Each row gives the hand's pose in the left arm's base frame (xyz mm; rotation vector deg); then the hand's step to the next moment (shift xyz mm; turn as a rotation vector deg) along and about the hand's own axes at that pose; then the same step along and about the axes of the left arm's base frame.
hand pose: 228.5 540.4 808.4 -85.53 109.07 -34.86
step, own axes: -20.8 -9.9 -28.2 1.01 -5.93 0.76
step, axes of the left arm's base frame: -10.5 16.9 30.5 4.39 -2.44 3.40
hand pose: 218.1 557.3 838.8 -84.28 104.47 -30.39
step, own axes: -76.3 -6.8 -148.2 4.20 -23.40 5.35
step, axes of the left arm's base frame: -99.6 53.3 122.8 19.06 -9.53 11.82
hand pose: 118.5 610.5 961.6 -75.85 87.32 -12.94
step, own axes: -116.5 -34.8 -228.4 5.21 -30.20 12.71
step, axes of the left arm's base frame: -176.0 -24.8 188.0 29.07 -9.44 12.89
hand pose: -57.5 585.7 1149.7 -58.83 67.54 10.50
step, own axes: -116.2 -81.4 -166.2 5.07 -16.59 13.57
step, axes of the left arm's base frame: -111.7 -125.1 140.1 21.34 -1.14 5.33
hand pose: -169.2 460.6 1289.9 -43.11 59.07 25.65
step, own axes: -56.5 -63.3 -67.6 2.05 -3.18 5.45
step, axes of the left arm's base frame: -25.0 -92.1 51.6 6.29 1.88 0.92
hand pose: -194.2 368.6 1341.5 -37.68 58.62 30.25
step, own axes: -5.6 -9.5 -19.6 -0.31 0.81 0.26
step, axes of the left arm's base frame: -7.7 -21.1 0.3 -0.52 0.72 0.17
